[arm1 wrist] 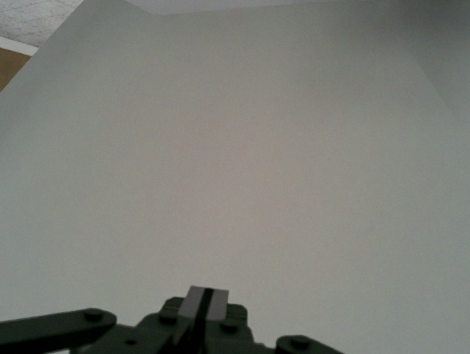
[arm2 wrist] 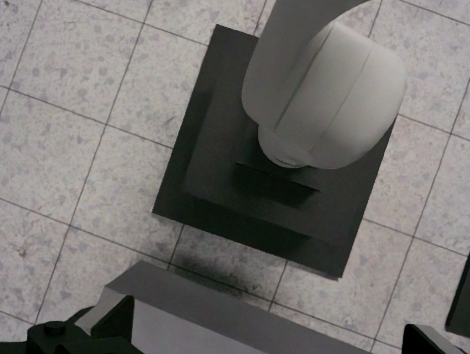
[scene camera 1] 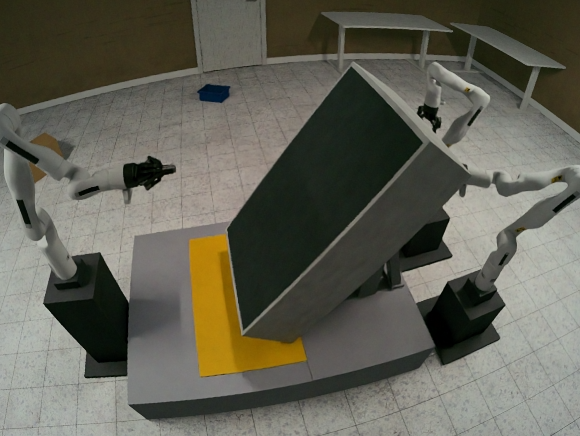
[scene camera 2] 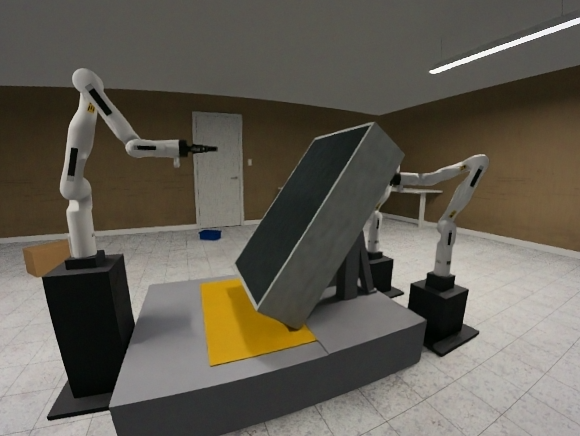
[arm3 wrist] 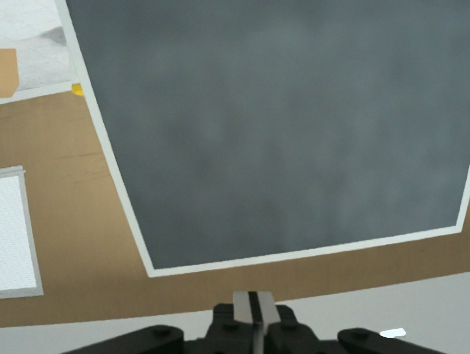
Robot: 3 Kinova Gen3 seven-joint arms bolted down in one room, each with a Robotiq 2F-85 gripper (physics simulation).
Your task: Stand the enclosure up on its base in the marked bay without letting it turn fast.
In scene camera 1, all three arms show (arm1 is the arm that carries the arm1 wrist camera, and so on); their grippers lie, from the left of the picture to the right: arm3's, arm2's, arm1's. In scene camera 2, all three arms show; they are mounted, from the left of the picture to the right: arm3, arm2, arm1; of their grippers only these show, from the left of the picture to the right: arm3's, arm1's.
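Note:
The enclosure (arm1 wrist: 240, 175) (arm3 wrist: 275, 140) (scene camera 1: 325, 200) (scene camera 2: 305, 215) is a large grey box with a dark front face. It leans steeply, top to the right in both scene views, its lower end over the yellow bay (scene camera 1: 210, 310) (scene camera 2: 220, 325). Arm1's gripper (arm1 wrist: 207, 295) (scene camera 2: 396, 179) is shut and empty at the enclosure's back face near the top; contact cannot be told. Arm2's gripper (arm2 wrist: 270, 325) (scene camera 1: 434, 129) is open and empty, behind the enclosure and apart from it. Arm3's gripper (arm3 wrist: 254, 300) (scene camera 1: 172, 169) (scene camera 2: 214, 149) is shut and empty, level, pointing toward the dark face across a gap.
A dark support (scene camera 1: 370, 285) (scene camera 2: 347, 275) stands under the enclosure's back on the grey platform (scene camera 1: 160, 360) (scene camera 2: 165, 360). Black pedestals (scene camera 1: 470, 315) (scene camera 2: 437, 310) flank it. A blue bin (scene camera 1: 214, 93) (scene camera 2: 210, 235), a cardboard box (scene camera 1: 47, 150) (scene camera 2: 47, 257) and white tables (scene camera 1: 385, 21) stand farther off.

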